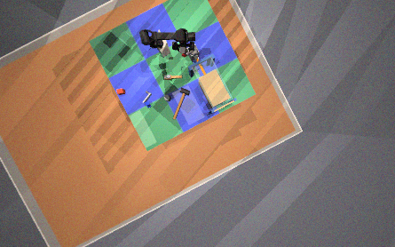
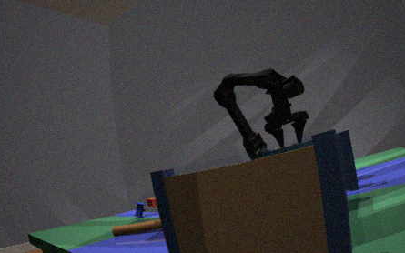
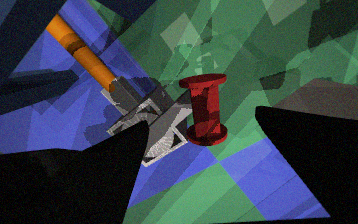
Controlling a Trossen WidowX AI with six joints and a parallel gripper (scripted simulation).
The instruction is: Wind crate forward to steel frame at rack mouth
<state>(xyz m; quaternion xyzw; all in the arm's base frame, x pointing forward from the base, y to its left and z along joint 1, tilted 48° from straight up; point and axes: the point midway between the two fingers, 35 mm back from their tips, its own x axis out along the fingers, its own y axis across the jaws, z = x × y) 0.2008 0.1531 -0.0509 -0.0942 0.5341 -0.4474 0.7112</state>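
The red grip is 10 mm to the right of my gripper tip and 30 mm below it. Also, from my gripper tip: blue-framed guard cubby 400 mm ahead, 70 mm to the left, 90 mm below; winch 20 mm behind, 90 mm to the left, 130 mm below; blue piece 190 mm ahead, 580 mm to the right, 130 mm below.
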